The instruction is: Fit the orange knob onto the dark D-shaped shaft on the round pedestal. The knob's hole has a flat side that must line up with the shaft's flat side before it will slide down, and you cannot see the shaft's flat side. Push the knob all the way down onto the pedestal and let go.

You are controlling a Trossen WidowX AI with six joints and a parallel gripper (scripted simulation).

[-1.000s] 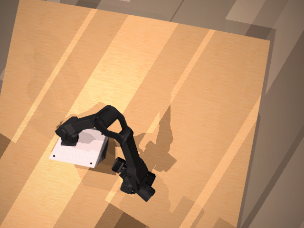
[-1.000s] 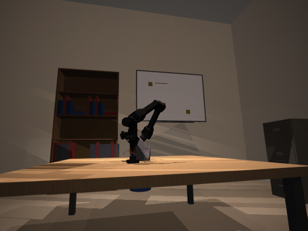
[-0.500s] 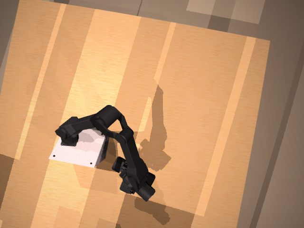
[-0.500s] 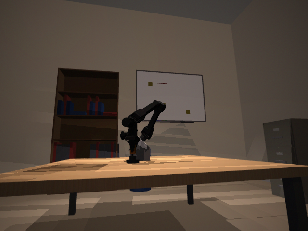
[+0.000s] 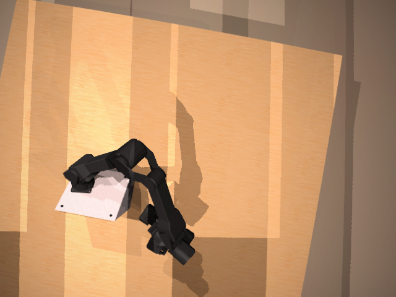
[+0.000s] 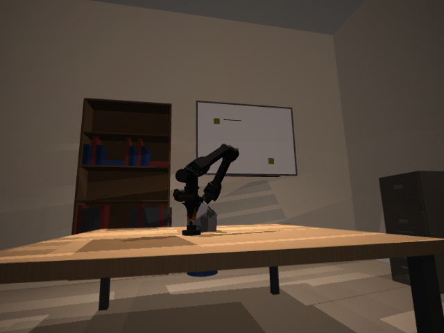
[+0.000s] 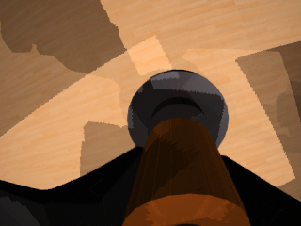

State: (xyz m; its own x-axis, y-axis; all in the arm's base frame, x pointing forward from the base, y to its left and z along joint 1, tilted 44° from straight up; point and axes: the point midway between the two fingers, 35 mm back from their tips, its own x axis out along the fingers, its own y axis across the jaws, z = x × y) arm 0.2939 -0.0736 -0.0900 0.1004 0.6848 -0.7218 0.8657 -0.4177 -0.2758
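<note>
Right now the orange knob is 20 mm above my gripper tip. From my gripper tip the other things lie so: dark round pedestal 40 mm below.
</note>
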